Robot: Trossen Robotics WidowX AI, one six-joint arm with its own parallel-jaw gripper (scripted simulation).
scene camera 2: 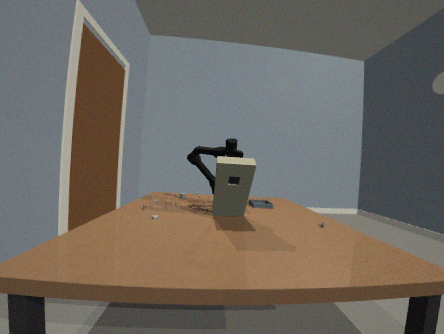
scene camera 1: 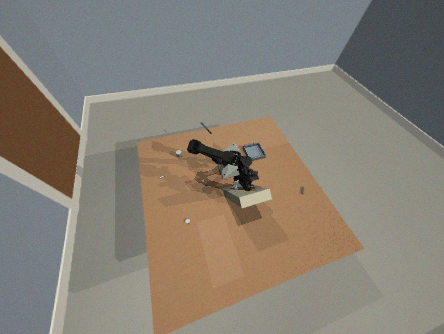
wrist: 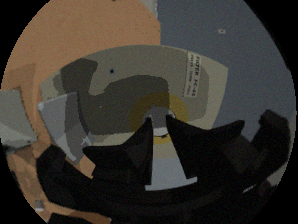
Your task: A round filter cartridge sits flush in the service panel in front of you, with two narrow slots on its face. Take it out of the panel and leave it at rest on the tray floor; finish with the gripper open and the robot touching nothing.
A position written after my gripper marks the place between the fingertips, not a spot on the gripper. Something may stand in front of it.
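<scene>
You'd see my gripper here (wrist: 158, 119), and there's a service panel (scene camera 1: 258, 194) as well.
</scene>
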